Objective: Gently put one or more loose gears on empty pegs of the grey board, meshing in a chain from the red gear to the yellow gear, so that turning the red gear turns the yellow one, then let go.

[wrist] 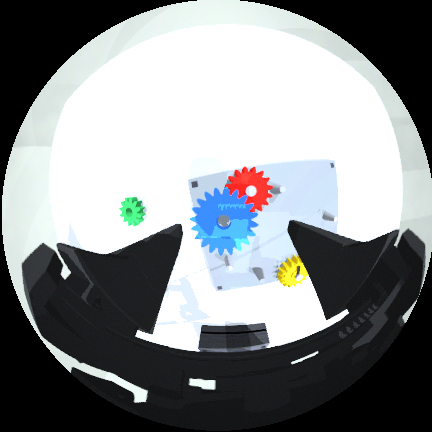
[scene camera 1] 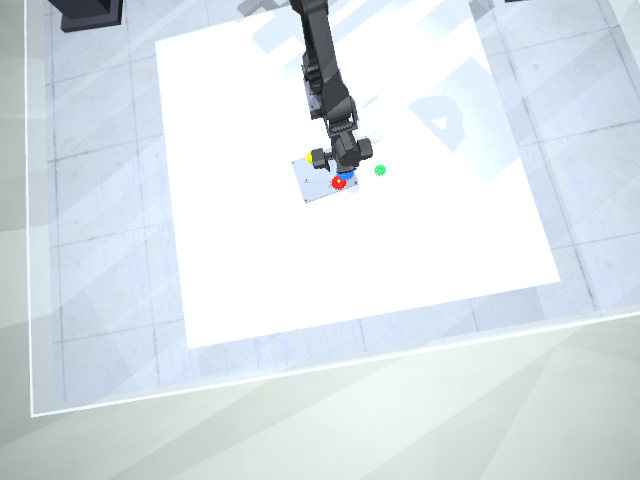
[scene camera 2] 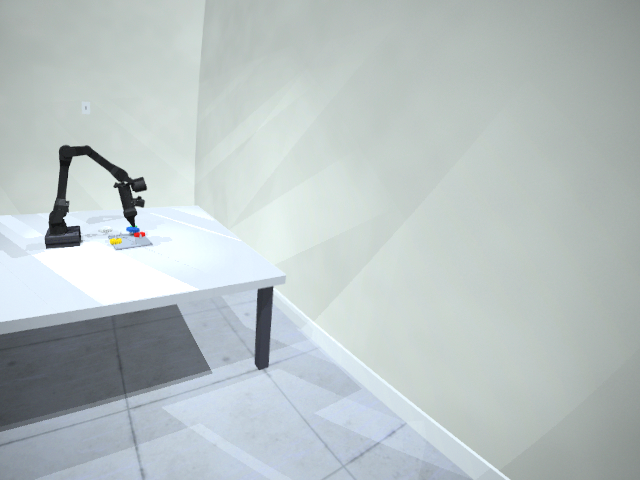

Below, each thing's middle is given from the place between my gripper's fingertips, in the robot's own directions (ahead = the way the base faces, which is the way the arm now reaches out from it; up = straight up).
Now: the blue gear (wrist: 207,226) 10 mm to the left of my hand and 30 mm below it. From my hand the other things lie so: board and gears (scene camera 1: 316,187): 20 mm behind, 70 mm to the right, 50 mm below; red gear (wrist: 242,180): 30 mm ahead, 10 mm to the right, 50 mm below; grey board (scene camera 1: 316,187): 20 mm behind, 70 mm to the right, 60 mm below.
